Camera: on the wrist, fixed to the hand. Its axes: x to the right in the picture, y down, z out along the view.
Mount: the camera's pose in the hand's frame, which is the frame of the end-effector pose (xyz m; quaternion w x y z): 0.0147 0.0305 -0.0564 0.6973 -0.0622 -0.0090 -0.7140
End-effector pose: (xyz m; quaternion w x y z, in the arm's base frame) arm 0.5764 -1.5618 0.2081 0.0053 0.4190 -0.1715 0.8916
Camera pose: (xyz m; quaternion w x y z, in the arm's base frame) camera 0.5202 -1.5750 0.1766 0.6648 0.4223 0.1241 0.6035
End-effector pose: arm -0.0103 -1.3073 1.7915 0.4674 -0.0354 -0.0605 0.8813
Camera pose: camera -0.0368 -1.3079 1.7313 0.9524 -0.0026 -0.1265 0.2774
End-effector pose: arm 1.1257 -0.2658 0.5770 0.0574 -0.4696 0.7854 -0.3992
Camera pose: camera 1.0702 -0.2377 0.5985 0.2671 0.8954 -0.2367 0.2663
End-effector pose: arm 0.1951 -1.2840 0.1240 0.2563 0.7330 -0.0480 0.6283
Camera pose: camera 0.1356 -1.2821 0.1520 0.6725 0.5351 0.4485 0.2455
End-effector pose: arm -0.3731 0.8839 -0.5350 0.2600 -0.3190 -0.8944 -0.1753
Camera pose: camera -0.3427 0.8863 -0.4767 0.0282 0.3984 -0.8429 -0.3606
